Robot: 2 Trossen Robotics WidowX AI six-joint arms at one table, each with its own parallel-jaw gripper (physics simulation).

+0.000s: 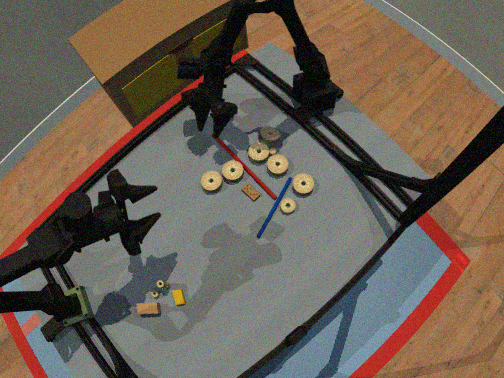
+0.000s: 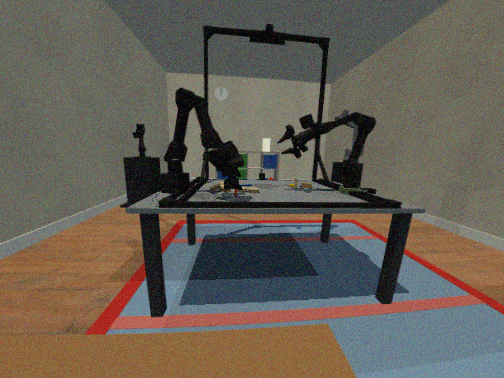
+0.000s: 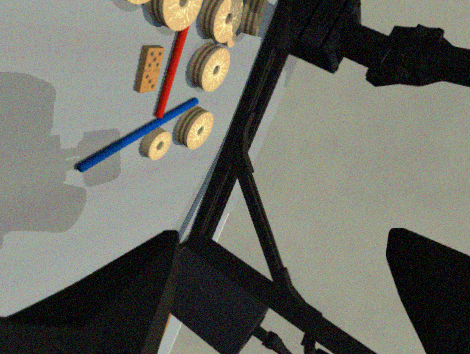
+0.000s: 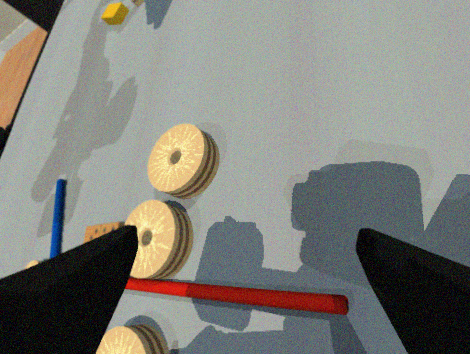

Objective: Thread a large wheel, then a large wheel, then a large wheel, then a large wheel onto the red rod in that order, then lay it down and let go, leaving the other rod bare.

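Places are measured from the left arm's base along level axes (x ahead, y left, z up), in metres.
Pixels of known places: left gripper, between the fingertips: (image 1: 158,201) (image 2: 279,148) (image 3: 283,243); right gripper, between the fingertips: (image 1: 207,134) (image 2: 241,182) (image 4: 249,237); left arm's base, origin of its link: (image 1: 71,306) (image 2: 350,187); right arm's base, origin of its link: (image 1: 315,82) (image 2: 175,173) (image 3: 346,38).
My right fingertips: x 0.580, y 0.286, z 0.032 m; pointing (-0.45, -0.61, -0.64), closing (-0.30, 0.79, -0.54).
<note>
For each thing: its middle in the pictures, then the offset to it from my right fingertips.
- red rod, middle of its body: (image 4: 154,286) (image 1: 242,164) 0.055 m ahead, 0.098 m right, 0.061 m down
- blue rod, middle of its body: (image 3: 145,129) (image 4: 55,256) (image 1: 274,206) 0.082 m ahead, 0.246 m right, 0.061 m down
- smaller wheel, middle of its body: (image 3: 156,143) (image 1: 287,206) 0.113 m ahead, 0.260 m right, 0.059 m down
- domino, middle of its body: (image 4: 102,237) (image 3: 149,69) (image 1: 250,192) 0.042 m ahead, 0.181 m right, 0.062 m down
- yellow block, middle of its body: (image 4: 114,14) (image 1: 179,297) 0.250 m back, 0.368 m right, 0.058 m down
- wooden block, middle of its body: (image 1: 148,308) 0.343 m back, 0.368 m right, 0.051 m down
The red rod (image 1: 250,172) (image 3: 172,72) (image 4: 240,295) lies bare on the table, one end close to the blue rod (image 1: 274,207) (image 3: 135,136) (image 4: 58,215), also bare. Large grooved wheels lie flat on both sides of the red rod: one wheel (image 1: 206,184) (image 4: 170,175) and another wheel (image 1: 227,174) (image 4: 155,260) on one side, several such as this wheel (image 1: 272,168) and this wheel (image 1: 298,188) on the other. My right gripper (image 1: 209,131) (image 2: 231,187) (image 4: 249,237) is open and empty, low by the red rod's far end. My left gripper (image 1: 157,202) (image 2: 281,147) (image 3: 283,243) is open, raised, and empty.
A smaller wheel (image 1: 284,208) lies beside the blue rod. A domino (image 1: 250,192) (image 3: 150,69) lies near the red rod. A yellow block (image 1: 179,297) (image 4: 115,14), a wooden block (image 1: 148,309) and tiny parts lie towards the left arm's side. Dark rails border the table.
</note>
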